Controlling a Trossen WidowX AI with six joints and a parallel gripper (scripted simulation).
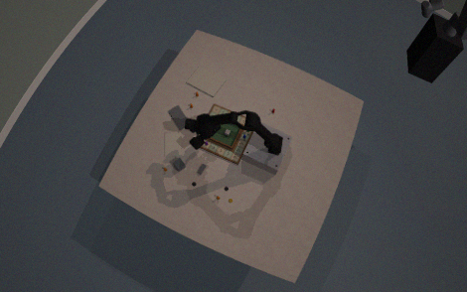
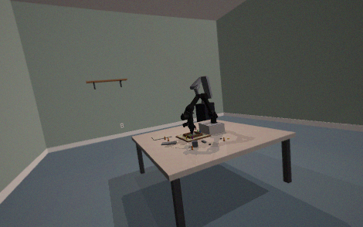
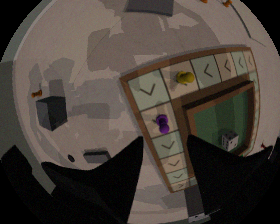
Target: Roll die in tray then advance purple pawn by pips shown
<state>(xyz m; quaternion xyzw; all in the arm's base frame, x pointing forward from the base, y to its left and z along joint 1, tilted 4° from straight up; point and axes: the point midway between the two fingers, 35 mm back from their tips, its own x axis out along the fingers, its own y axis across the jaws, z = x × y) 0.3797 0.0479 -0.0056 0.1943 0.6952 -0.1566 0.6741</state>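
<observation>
Now: the purple pawn 4 cm below my gripper tip. The rest, counted from my gripper tip: green tray (9 cm behind, 10 cm to the right, 6 cm below); then yellow pawn (4 cm ahead, 5 cm to the right, 4 cm below); then die (10 cm behind, 10 cm to the right, 4 cm below).
</observation>
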